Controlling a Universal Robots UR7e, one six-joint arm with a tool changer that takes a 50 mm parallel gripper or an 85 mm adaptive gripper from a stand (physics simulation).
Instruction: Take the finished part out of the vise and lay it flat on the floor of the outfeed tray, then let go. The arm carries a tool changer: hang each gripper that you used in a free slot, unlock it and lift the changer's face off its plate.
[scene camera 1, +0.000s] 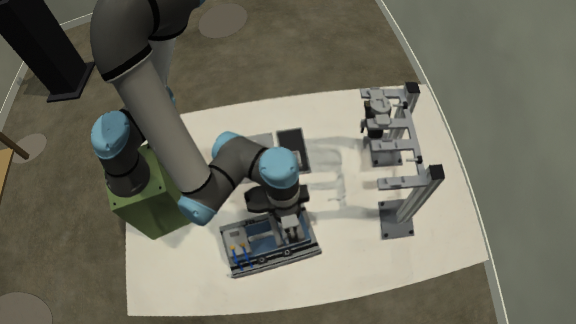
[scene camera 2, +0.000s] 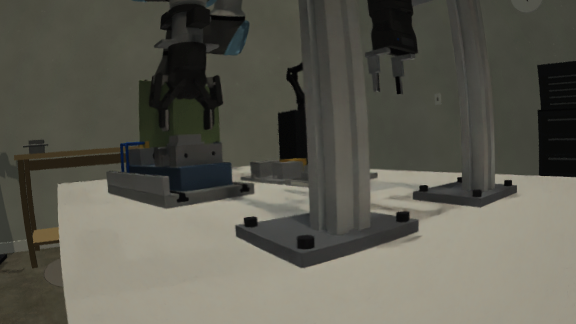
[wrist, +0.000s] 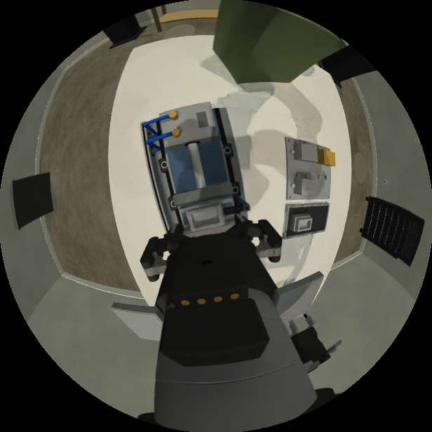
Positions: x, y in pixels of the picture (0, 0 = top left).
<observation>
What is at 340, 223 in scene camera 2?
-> A gripper stand.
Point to a gripper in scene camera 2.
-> At 186, 78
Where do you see a gripper stand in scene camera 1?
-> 396, 220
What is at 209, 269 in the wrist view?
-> A gripper.
</observation>
